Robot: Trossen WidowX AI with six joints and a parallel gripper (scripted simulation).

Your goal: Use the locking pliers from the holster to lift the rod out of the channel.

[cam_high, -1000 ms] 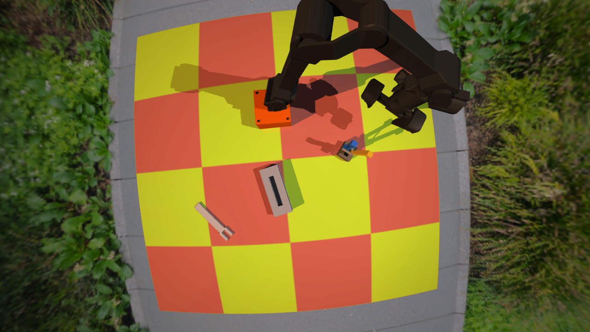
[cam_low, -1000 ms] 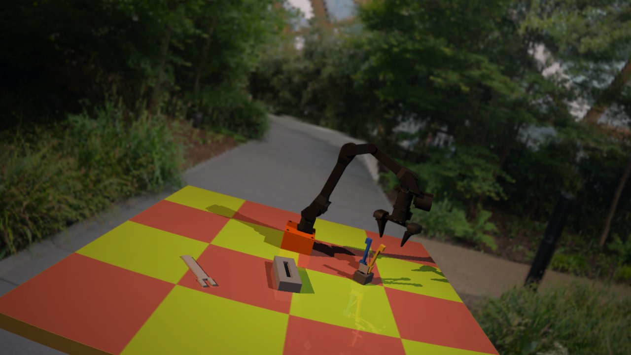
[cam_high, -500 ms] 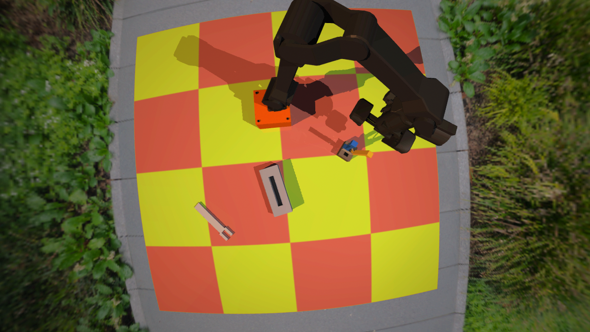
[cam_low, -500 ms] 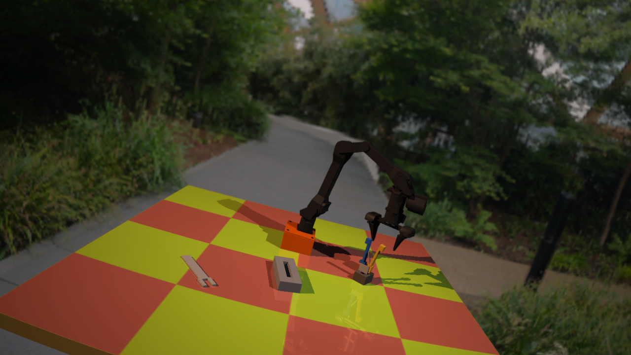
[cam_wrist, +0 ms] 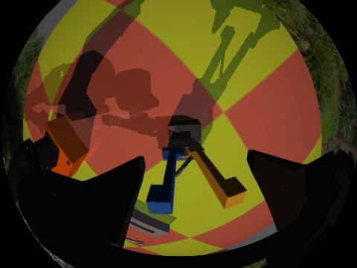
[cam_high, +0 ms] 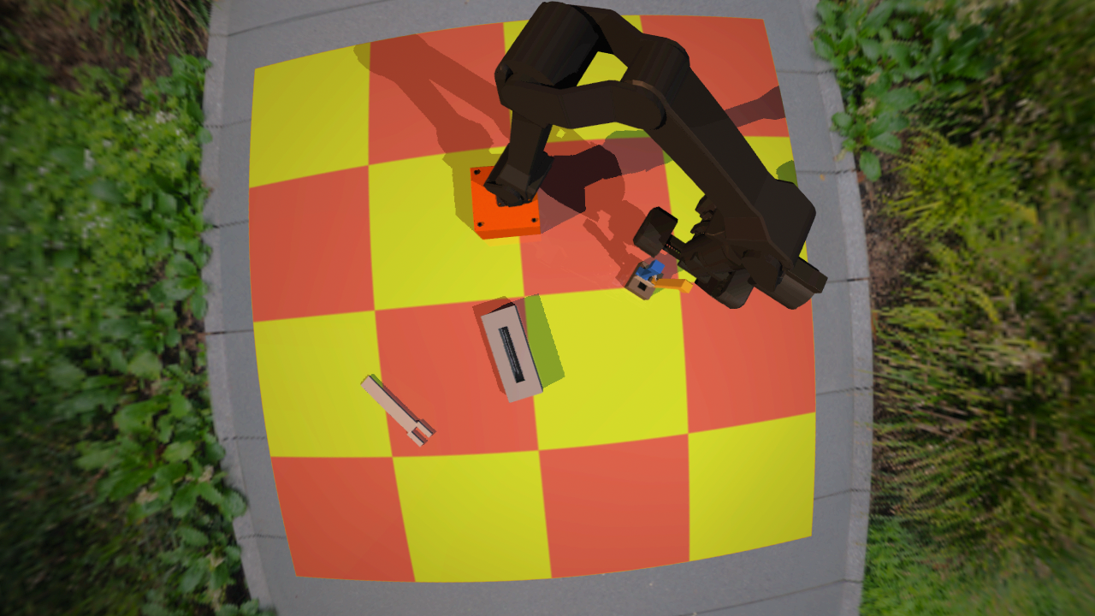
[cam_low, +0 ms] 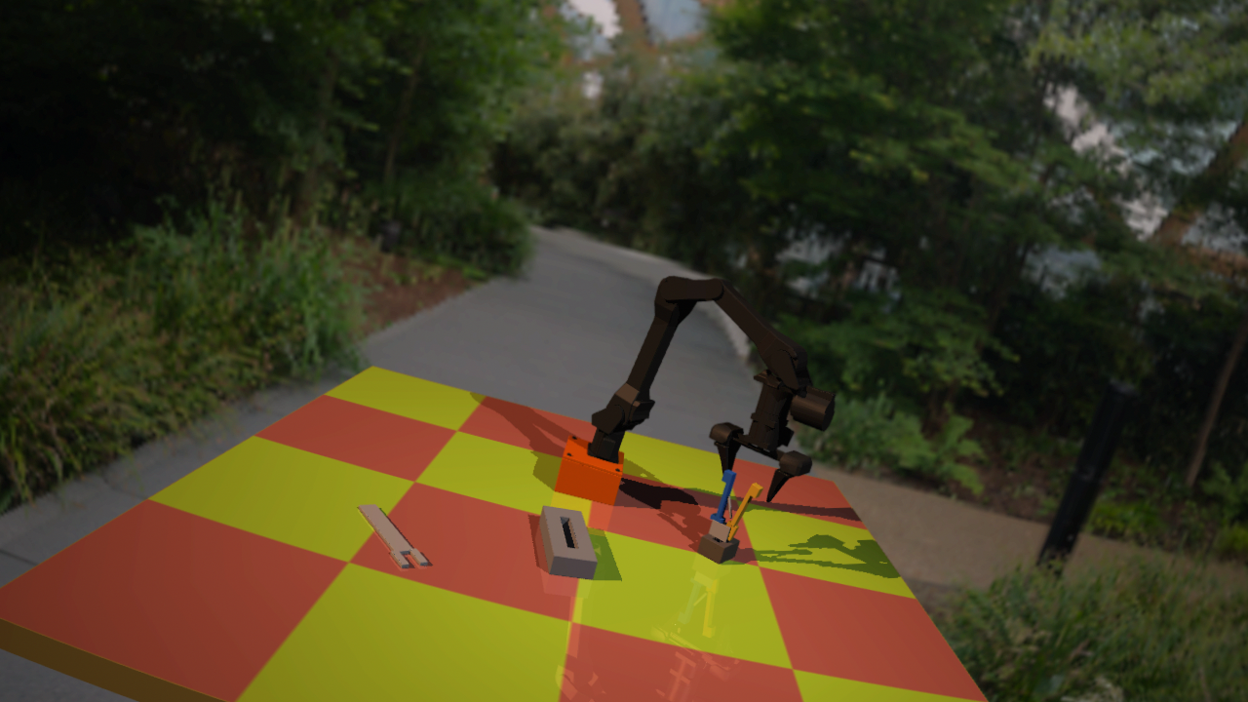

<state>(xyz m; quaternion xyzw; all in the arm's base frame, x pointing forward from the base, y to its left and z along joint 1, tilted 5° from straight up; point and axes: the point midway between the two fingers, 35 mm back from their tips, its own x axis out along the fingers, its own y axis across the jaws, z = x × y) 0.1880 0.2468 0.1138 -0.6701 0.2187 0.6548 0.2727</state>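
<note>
The yellow handle is 30 mm below my gripper tip, 30 mm ahead of it and 10 mm to the right of it. Also, from my gripper tip: holster (120 mm below, 20 mm to the right, 10 mm ahead); then thin grey rod (310 mm to the right, 120 mm below, 120 mm ahead); then grey channel block (310 mm to the right, 120 mm ahead, 110 mm below).
</note>
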